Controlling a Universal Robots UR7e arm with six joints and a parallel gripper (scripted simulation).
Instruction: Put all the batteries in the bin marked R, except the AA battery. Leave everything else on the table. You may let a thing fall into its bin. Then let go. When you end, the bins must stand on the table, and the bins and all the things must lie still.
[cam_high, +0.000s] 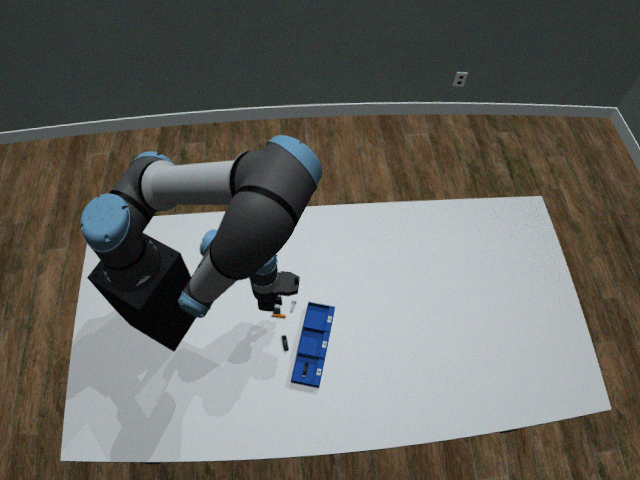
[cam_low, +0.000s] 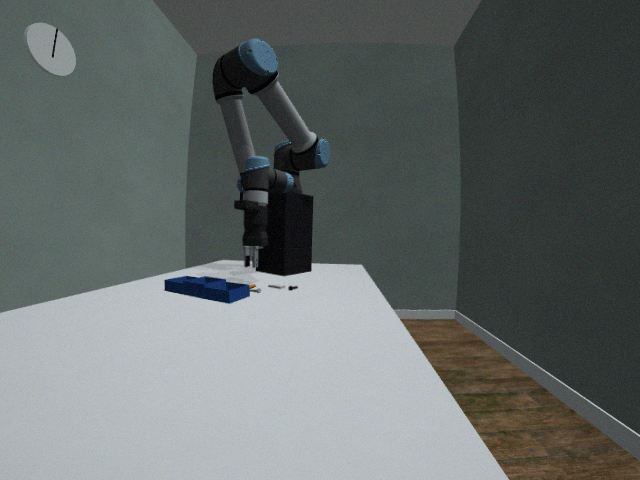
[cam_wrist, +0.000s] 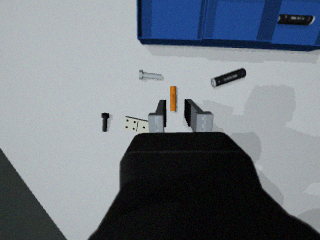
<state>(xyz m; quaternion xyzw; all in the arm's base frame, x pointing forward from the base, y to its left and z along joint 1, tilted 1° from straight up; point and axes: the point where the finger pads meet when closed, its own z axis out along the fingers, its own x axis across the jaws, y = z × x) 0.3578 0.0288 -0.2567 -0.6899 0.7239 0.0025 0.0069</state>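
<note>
Right now my hand is 80 mm above the orange battery. From my hand the other things lie so: black screw: 130 mm to the left, 80 mm below, 30 mm behind; then silver bolt: 80 mm below, 40 mm to the left, 40 mm ahead; then dotted piece: 80 mm below, 70 mm to the left, 40 mm behind.
</note>
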